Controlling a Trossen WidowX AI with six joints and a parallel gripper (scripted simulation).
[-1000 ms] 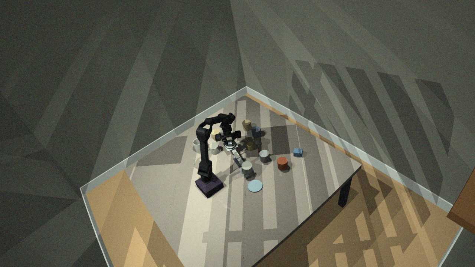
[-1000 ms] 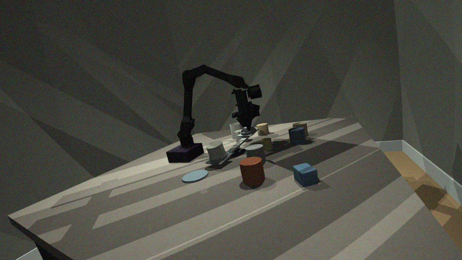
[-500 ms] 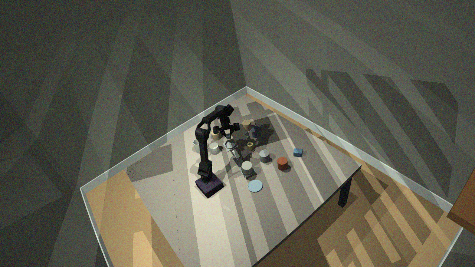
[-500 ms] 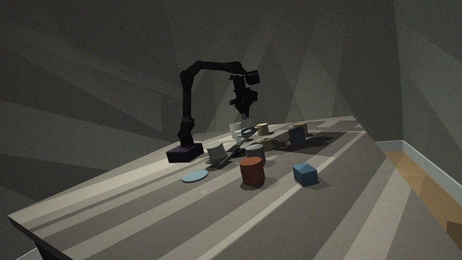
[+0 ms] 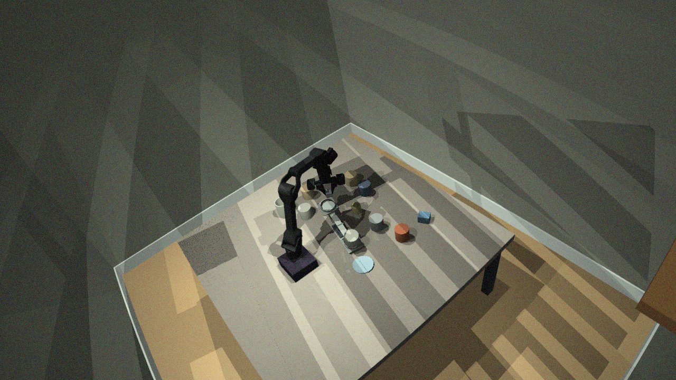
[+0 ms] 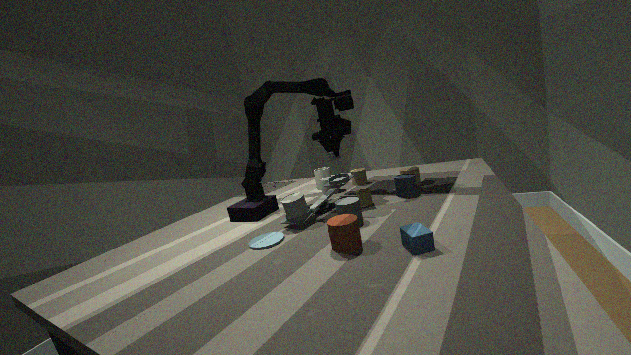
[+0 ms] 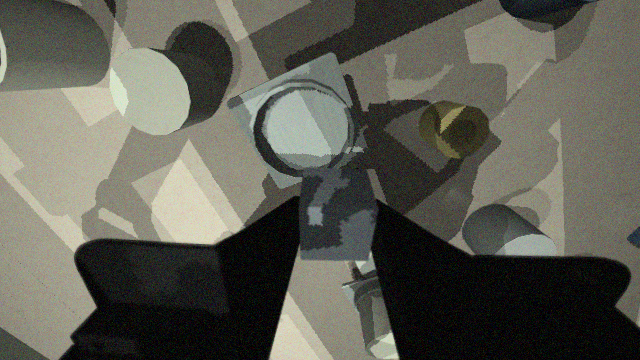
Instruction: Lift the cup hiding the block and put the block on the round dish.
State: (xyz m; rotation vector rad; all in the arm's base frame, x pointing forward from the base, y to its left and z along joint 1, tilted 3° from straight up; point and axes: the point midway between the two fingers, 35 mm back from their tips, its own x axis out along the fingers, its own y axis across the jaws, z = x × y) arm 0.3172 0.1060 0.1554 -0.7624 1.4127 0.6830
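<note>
Now: the round pale-blue dish 35 cm to the right of my gripper tip, 17 cm below it and 11 cm behind it. Also, from my gripper tip: grey block: 1 cm above; then yellow ring: 15 cm below, 10 cm ahead, 6 cm to the right; then balance: 13 cm below, 10 cm to the right, 4 cm behind.
</note>
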